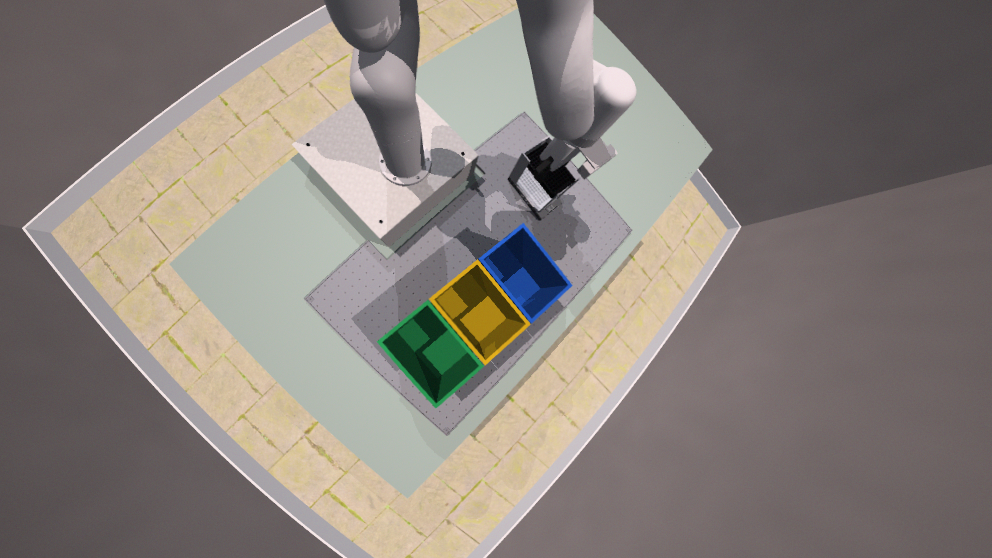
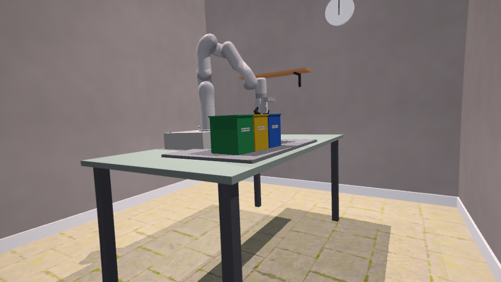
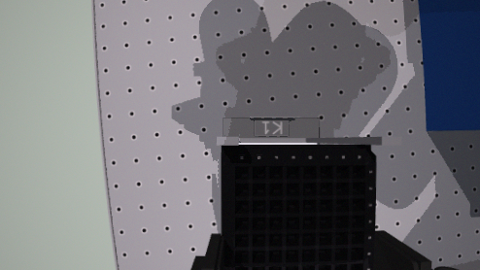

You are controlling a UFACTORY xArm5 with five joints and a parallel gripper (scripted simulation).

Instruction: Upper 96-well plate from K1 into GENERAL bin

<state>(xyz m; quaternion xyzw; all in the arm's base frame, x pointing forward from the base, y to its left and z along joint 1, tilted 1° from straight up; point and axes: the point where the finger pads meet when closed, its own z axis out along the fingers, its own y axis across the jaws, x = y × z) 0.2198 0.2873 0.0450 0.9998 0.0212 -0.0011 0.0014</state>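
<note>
Now: hand 110 mm above the white plate. The rest, counted from my hand: yellow bin (180 mm ahead, 360 mm to the right, 50 mm below); then blue bin (170 mm ahead, 230 mm to the right, 50 mm below); then black 96-well plate (10 mm below).
</note>
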